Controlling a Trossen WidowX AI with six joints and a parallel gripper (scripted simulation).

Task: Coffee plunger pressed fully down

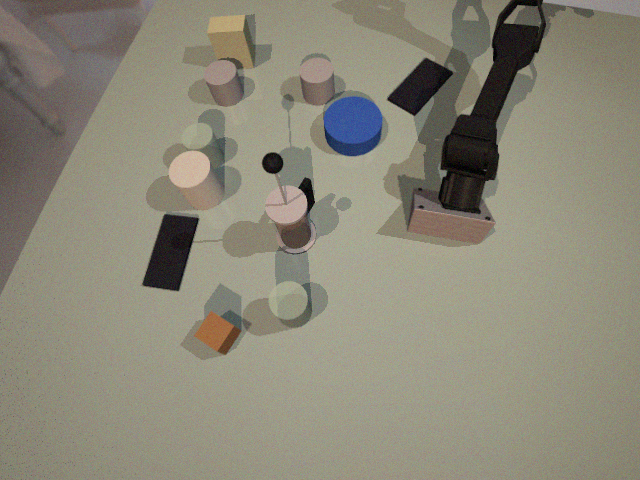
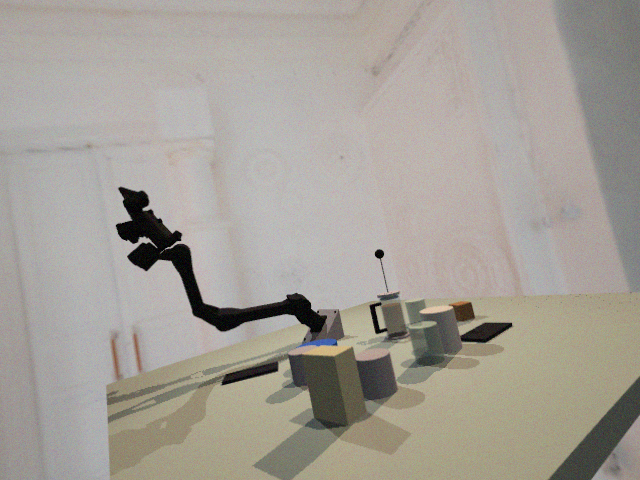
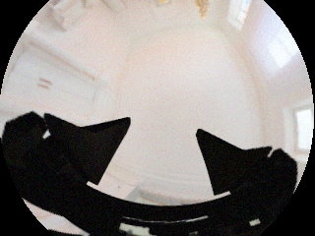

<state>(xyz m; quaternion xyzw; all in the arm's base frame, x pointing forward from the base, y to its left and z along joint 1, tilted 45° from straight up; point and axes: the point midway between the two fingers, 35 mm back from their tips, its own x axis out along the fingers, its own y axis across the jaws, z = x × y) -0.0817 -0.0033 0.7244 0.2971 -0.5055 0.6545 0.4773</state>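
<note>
Now: the coffee press 420 mm ahead of my gripper tip, 590 mm to the left of it and 460 mm below it. Also, from my gripper tip: blue disc: 340 mm ahead, 350 mm to the left, 560 mm below; yellow block: 640 mm ahead, 170 mm to the left, 530 mm below; orange cube: 520 mm ahead, 810 mm to the left, 560 mm below.
</note>
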